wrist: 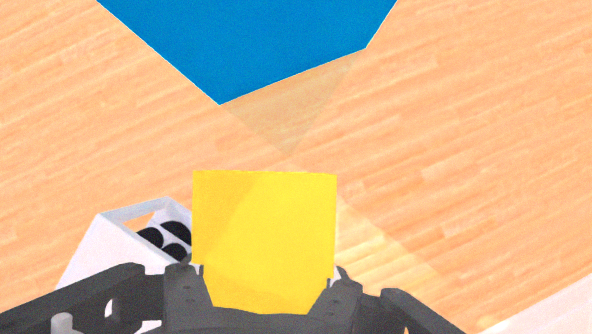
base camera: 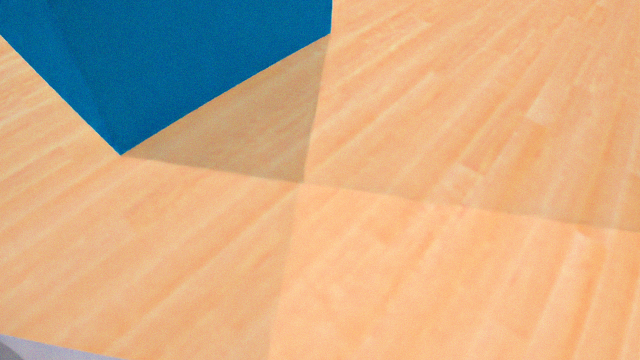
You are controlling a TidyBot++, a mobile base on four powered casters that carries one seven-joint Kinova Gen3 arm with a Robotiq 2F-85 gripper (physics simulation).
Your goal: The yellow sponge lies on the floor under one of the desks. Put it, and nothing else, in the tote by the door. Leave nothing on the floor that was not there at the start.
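Places are measured from the arm's base along level axes (x right, y ahead, z up), in metres.
Pixels of known places: gripper, fingertip midpoint: (wrist: 266,267).
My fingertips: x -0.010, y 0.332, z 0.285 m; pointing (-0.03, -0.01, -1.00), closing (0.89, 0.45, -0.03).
Behind a point stands the place of what it marks.
The yellow sponge (wrist: 265,215) @(x -0.027, y 0.364, z 0.321 m) is held between the two dark fingers of my gripper (wrist: 266,267) @(x -0.010, y 0.332, z 0.285 m) in the wrist view, and its far end sticks out past the fingertips. My gripper is shut on it. A large blue box (base camera: 200,60) @(x -0.201, y 0.550, z -0.324 m) (wrist: 250,45) @(x -0.211, y 0.535, z -0.095 m), which looks like the tote, stands on the floor at the upper left in the base view and beyond the sponge at the top in the wrist view. A strip of floor shows between the sponge and the box in the wrist view. The inside of the box cannot be made out. The sponge and gripper do not show in the base view.
Wooden floor (base camera: 425,280) @(x 0.107, y 0.284, z -0.397 m) (wrist: 475,150) @(x 0.418, y 0.730, z -0.396 m) with shadow bands surrounds the blue box. A white body (wrist: 90,250) @(x -0.229, y 0.092, z -0.014 m) with a framed opening and black round parts is at the wrist view's lower left. A pale edge (wrist: 560,310) @(x 0.900, y 0.463, z -0.325 m) shows at its lower right. A grey-lilac edge (base camera: 50,350) is at the base view's lower left.
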